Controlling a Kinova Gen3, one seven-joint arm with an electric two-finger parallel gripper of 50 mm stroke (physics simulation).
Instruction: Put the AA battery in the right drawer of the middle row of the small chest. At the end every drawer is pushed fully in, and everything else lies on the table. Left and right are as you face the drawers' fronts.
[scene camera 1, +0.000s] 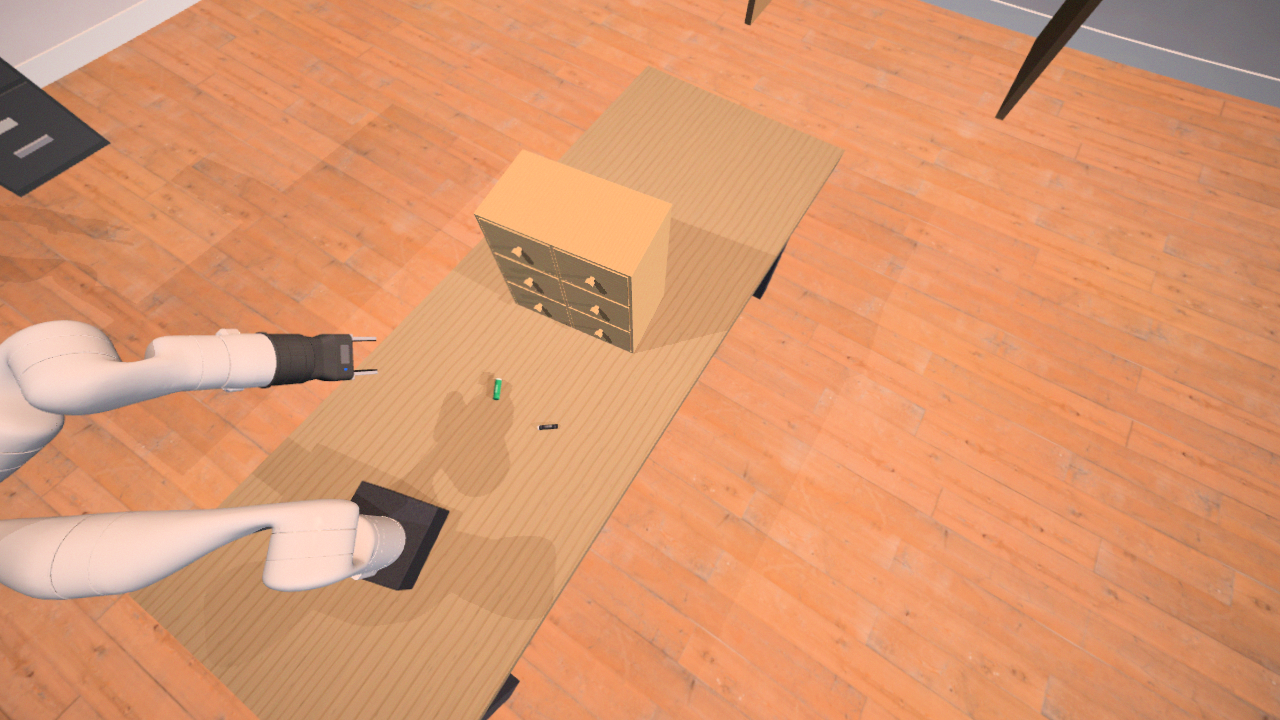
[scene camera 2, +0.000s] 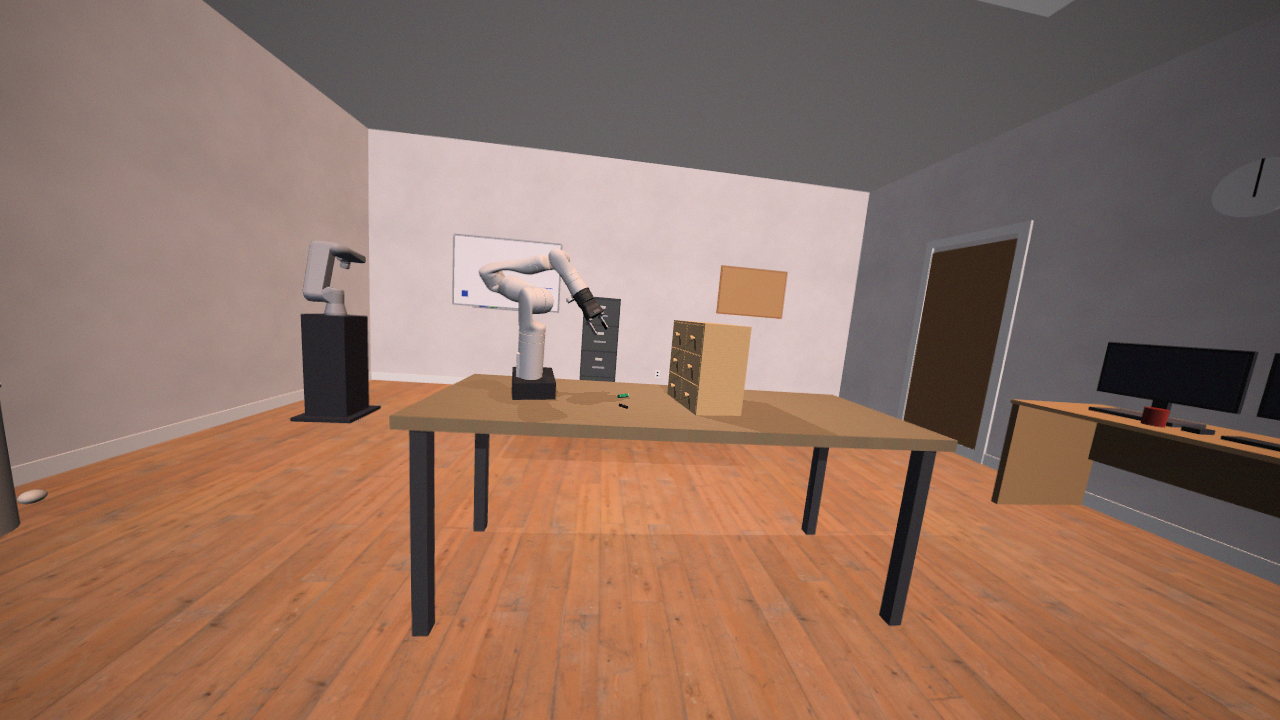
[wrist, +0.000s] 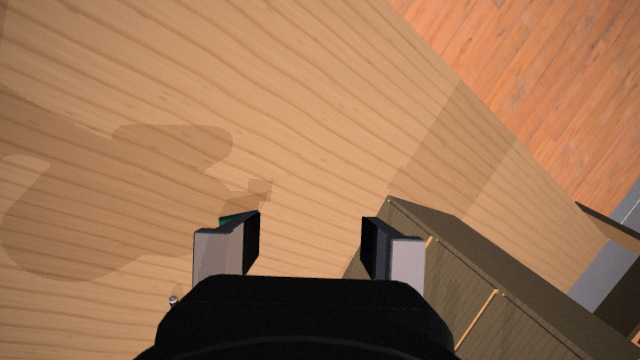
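The small chest stands on the table with its drawers looking pushed in. The right drawer of the middle row is closed. A small black cylinder with a silver end, which looks like the AA battery, lies on the table in front of the chest. In the wrist view its silver end shows beside the gripper body. My gripper is open and empty, high above the table, before the chest's front and well away from the battery.
A larger green cylinder lies near the black one; the left finger mostly hides the green cylinder in the wrist view. The arm's black base stands on the table. The chest's knobs stick out from its front.
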